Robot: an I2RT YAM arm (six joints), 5 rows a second.
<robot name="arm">
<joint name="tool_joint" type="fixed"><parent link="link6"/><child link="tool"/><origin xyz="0 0 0" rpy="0 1.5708 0"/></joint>
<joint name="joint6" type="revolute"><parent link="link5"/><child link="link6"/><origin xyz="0.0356 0 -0.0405" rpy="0 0 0"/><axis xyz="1 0 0"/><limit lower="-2.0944" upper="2.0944"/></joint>
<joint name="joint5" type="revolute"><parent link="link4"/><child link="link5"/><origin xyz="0.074 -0.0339 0.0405" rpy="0 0 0"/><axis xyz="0 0 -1"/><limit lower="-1.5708" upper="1.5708"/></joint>
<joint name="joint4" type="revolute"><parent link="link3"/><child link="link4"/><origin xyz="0.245 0.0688 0.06" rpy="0 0 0"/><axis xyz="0 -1 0"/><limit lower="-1.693" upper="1.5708"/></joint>
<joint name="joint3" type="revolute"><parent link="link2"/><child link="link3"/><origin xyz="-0.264 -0.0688 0" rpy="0 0 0"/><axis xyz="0 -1 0"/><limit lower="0" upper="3.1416"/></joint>
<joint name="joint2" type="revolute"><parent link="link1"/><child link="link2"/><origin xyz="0.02 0.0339 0.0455" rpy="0 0 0"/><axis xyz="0 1 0"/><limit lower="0" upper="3.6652"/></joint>
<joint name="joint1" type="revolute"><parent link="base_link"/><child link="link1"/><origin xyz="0 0 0.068" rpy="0 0 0"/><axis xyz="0 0 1"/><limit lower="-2.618" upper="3.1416"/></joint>
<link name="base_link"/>
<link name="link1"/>
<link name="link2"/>
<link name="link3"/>
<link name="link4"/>
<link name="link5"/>
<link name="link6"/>
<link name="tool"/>
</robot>
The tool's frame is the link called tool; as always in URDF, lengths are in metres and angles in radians.
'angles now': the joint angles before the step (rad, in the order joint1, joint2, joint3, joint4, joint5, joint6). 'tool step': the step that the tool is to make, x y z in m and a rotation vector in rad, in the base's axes. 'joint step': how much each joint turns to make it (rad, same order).
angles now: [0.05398, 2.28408, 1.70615, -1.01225, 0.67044, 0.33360]
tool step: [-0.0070, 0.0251, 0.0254, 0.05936, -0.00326, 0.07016]
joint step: [0.05618, -0.06387, 0.00285, -0.04772, -0.05874, -0.01818]
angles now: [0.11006, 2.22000, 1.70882, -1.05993, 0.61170, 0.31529]
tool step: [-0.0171, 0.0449, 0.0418, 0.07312, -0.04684, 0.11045]
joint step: [0.10844, -0.10822, 0.00092, -0.05084, -0.06447, -0.00026]
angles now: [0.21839, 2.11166, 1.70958, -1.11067, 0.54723, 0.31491]
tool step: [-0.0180, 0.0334, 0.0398, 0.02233, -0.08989, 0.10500]
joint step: [0.09110, -0.10189, 0.00184, -0.00259, 0.00037, -0.01649]
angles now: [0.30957, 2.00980, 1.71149, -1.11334, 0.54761, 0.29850]
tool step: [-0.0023, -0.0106, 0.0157, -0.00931, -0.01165, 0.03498]
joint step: [-0.02364, -0.04094, 0.00044, 0.00362, 0.00153, -0.07018]
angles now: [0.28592, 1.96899, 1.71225, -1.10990, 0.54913, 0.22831]
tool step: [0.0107, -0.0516, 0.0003, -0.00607, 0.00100, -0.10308]
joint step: [-0.13302, 0.00007, -0.00009, 0.01649, -0.00073, -0.03572]
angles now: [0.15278, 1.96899, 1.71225, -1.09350, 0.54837, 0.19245]
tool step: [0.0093, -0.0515, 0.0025, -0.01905, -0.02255, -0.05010]
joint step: [-0.13006, -0.00013, 0.00225, 0.06895, 0.00001, -0.09686]
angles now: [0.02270, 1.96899, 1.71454, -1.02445, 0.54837, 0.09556]
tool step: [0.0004, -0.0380, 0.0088, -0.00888, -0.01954, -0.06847]
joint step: [-0.09352, -0.00209, 0.02740, 0.00640, 0.00037, -0.03096]
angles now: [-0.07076, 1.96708, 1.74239, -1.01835, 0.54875, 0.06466]
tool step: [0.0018, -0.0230, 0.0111, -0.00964, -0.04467, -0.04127]
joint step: [-0.05537, 0.00020, 0.03646, 0.01832, -0.00002, -0.01760]
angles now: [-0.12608, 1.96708, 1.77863, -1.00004, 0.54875, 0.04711]
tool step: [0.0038, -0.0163, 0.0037, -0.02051, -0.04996, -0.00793]
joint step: [-0.03745, -0.00015, 0.00234, 0.06965, -0.00003, -0.03783]
